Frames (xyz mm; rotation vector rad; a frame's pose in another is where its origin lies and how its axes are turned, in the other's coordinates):
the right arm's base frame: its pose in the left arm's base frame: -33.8 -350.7 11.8 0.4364 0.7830 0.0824
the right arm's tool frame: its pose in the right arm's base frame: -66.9 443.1 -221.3 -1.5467 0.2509 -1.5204
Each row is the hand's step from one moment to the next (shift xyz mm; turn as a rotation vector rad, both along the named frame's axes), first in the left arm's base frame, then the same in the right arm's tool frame.
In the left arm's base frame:
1: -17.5 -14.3 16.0 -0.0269 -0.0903 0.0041
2: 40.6 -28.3 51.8 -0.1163 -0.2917 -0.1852
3: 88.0 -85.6 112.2 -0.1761 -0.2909 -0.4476
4: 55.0 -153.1 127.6 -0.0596 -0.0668 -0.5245
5: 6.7 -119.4 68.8 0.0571 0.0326 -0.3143
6: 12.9 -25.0 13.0 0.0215 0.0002 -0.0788
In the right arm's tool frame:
1: 1.8 -9.2 -26.1 0.0590 0.0161 -0.0718
2: 46.2 -54.7 2.4 0.1743 0.2495 -0.2006
3: 120.1 -114.7 -8.1 0.1404 0.5153 -0.1753
4: 156.9 -111.6 -75.4 0.0225 0.5281 0.0606
5: 101.8 -49.3 -79.0 0.0065 0.2841 0.1494
6: 27.9 -11.6 -7.1 0.0123 0.0708 0.0388

